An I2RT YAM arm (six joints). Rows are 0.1 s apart.
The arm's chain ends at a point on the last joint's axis. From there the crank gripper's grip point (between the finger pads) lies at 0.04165 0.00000 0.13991 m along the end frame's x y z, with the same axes.
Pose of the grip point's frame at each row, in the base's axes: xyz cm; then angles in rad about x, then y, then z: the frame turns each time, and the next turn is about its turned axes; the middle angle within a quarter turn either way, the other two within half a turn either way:
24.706, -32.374, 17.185, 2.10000, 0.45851, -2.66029
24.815, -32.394, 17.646, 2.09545, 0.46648, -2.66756
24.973, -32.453, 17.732, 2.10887, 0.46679, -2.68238
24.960, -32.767, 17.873, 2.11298, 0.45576, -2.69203
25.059, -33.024, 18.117, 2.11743, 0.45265, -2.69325
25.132, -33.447, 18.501, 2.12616, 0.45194, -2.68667
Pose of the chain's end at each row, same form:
21.824, -21.107, 26.008, 2.10000, 0.45851, -2.66029
21.832, -21.088, 26.386, 2.09545, 0.46648, -2.66756
22.011, -21.228, 26.581, 2.10887, 0.46679, -2.68238
22.170, -21.526, 26.758, 2.11298, 0.45576, -2.69203
22.315, -21.812, 27.053, 2.11743, 0.45265, -2.69325
22.388, -22.329, 27.554, 2.12616, 0.45194, -2.68667

